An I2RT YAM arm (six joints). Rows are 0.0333 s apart.
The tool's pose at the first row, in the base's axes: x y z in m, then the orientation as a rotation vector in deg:
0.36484, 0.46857, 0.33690, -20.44, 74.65, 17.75
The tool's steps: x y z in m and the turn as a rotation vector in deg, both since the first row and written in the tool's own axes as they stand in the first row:
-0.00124, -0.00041, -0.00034, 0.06, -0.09, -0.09
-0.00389, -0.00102, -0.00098, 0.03, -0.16, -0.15
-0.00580, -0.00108, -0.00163, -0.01, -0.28, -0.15
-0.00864, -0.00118, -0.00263, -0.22, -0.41, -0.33
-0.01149, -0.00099, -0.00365, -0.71, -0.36, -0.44
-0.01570, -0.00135, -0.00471, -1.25, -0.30, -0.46
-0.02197, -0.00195, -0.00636, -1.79, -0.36, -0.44
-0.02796, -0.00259, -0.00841, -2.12, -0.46, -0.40
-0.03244, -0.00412, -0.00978, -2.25, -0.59, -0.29
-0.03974, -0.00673, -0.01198, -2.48, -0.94, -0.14
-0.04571, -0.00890, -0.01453, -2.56, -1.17, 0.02
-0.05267, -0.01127, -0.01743, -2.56, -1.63, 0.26
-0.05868, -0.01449, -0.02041, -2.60, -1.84, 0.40
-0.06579, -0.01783, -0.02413, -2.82, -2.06, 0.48
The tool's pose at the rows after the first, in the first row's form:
0.36442, 0.46803, 0.33806, -20.43, 74.55, 17.65
0.36348, 0.46714, 0.34054, -20.48, 74.46, 17.63
0.36248, 0.46677, 0.34225, -20.49, 74.34, 17.67
0.36097, 0.46619, 0.34480, -20.76, 74.15, 17.68
0.35932, 0.46587, 0.34732, -21.25, 74.12, 17.90
0.35754, 0.46500, 0.35120, -21.73, 74.11, 18.23
0.35485, 0.46362, 0.35696, -22.16, 73.99, 18.61
0.35189, 0.46203, 0.36237, -22.40, 73.86, 18.88
0.35026, 0.45997, 0.36654, -22.41, 73.74, 19.07
0.34769, 0.45651, 0.37335, -22.44, 73.40, 19.40
0.34493, 0.45333, 0.37875, -22.36, 73.20, 19.62
0.34172, 0.44980, 0.38505, -22.11, 72.80, 19.89
0.33902, 0.44549, 0.39048, -22.01, 72.62, 20.06
0.33546, 0.44073, 0.39682, -22.10, 72.39, 20.30

